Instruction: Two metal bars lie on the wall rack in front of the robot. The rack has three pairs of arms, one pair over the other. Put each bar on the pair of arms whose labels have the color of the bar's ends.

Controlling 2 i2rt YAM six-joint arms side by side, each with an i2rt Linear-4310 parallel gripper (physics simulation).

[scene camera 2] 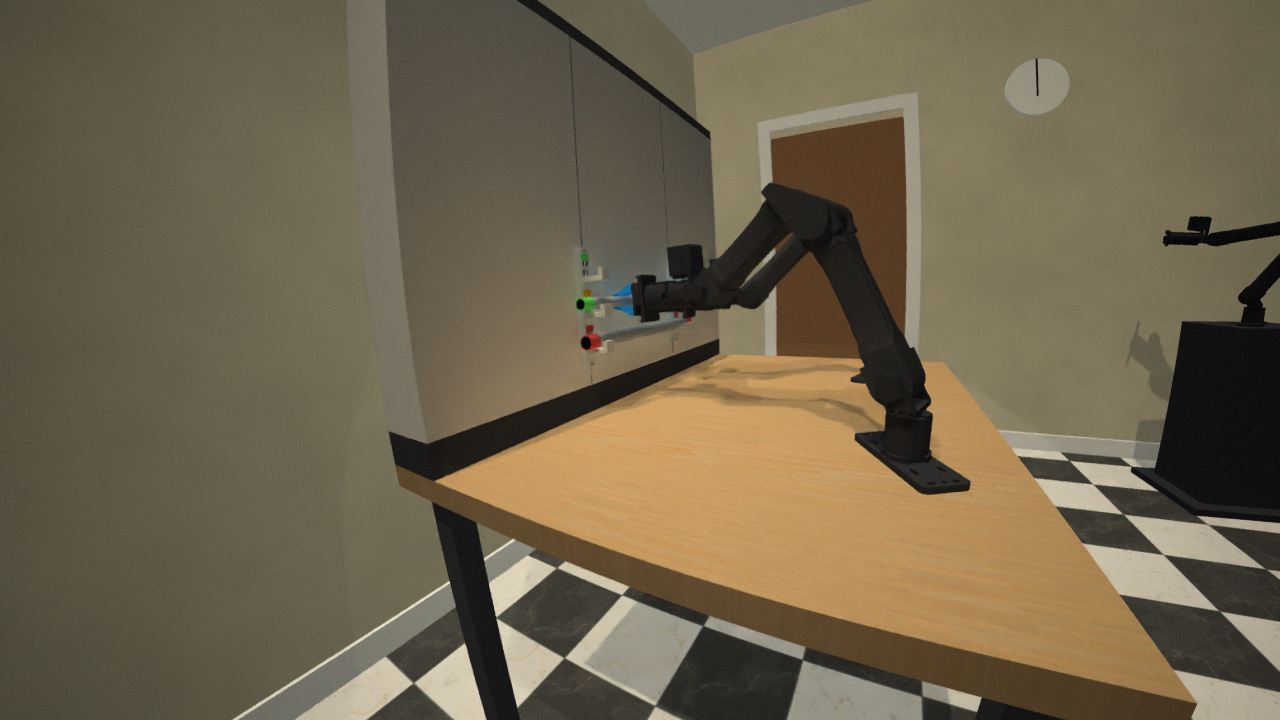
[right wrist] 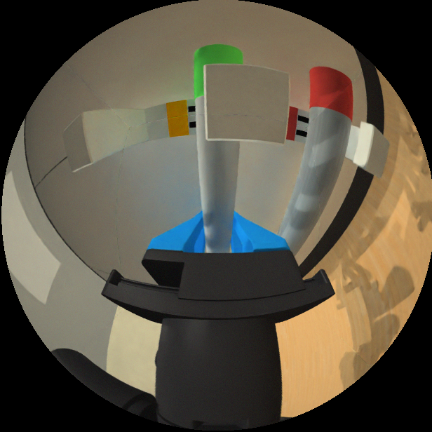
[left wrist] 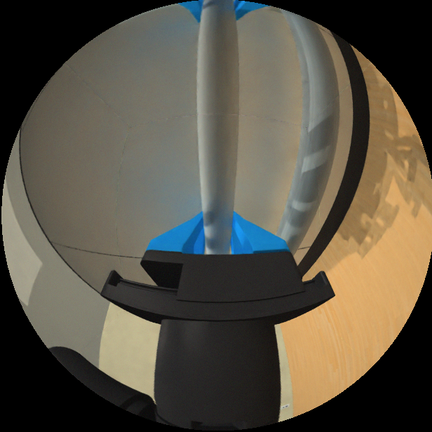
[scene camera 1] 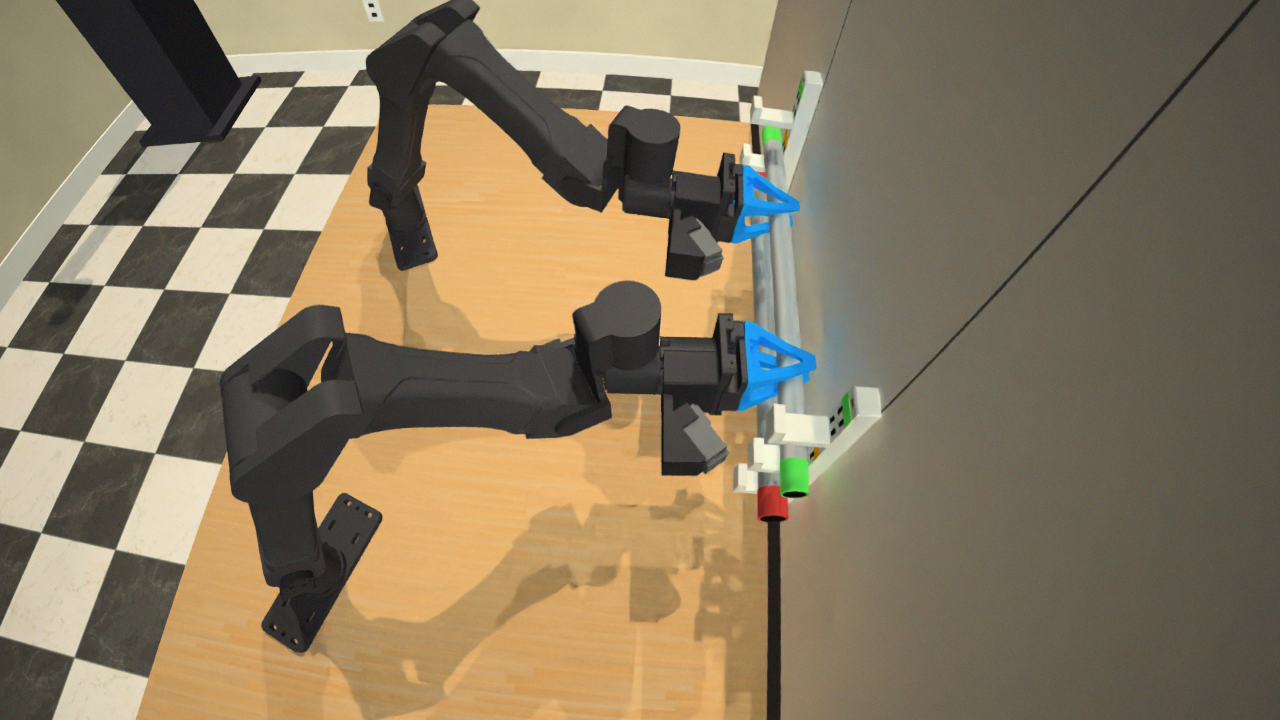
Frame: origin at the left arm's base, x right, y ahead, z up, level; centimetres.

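Seen in the pictures: left gripper, fingertip midpoint: (scene camera 2: 614, 302) (scene camera 1: 795, 213); right gripper, fingertip midpoint: (scene camera 1: 811, 368); left arm's base, origin of the base link: (scene camera 2: 904, 460) (scene camera 1: 408, 224); right arm's base, origin of the base link: (scene camera 1: 324, 570).
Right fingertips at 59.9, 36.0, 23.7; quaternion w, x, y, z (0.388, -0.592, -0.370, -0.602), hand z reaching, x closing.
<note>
Pixels of each thing's top centre, then the offset from my right fingertips to it, as dx, dy, dz. "*": a spot on its surface instead. Level surfaces: height alone.
- orange label, surface spot: (scene camera 2: 587, 292) * -28.5, +14.2, +2.7
- red label, surface spot: (scene camera 2: 589, 329) * -28.7, +14.3, -5.1
- wooden table, its level: dz -23.7
The bar with green ends (scene camera 1: 793, 477) (scene camera 2: 586, 304) (left wrist: 218, 100) (right wrist: 218, 170) is level at the middle pair of arms, beside the orange label (scene camera 2: 587, 292) (right wrist: 177, 118). Whether it still rests on them I cannot tell. My left gripper (scene camera 1: 793, 214) (left wrist: 217, 214) and my right gripper (scene camera 1: 810, 367) (right wrist: 217, 214) are both shut on it, the right one nearer the lower white arm in scene camera 1. The bar with red ends (scene camera 1: 771, 503) (scene camera 2: 590, 342) (left wrist: 320, 100) (right wrist: 331, 92) lies on the lowest pair, by the red label (scene camera 2: 589, 329) (right wrist: 292, 123).
The top pair of arms, with the green label (scene camera 1: 845, 411) (scene camera 2: 584, 257), holds no bar. Its near arm (scene camera 1: 801, 428) (scene camera 2: 597, 274) sticks out above the green-ended bar. The grey wall panel (scene camera 1: 1029, 447) (scene camera 2: 483, 223) stands close behind the bars. The wooden table (scene camera 1: 501, 671) (scene camera 2: 716, 501) lies below.
</note>
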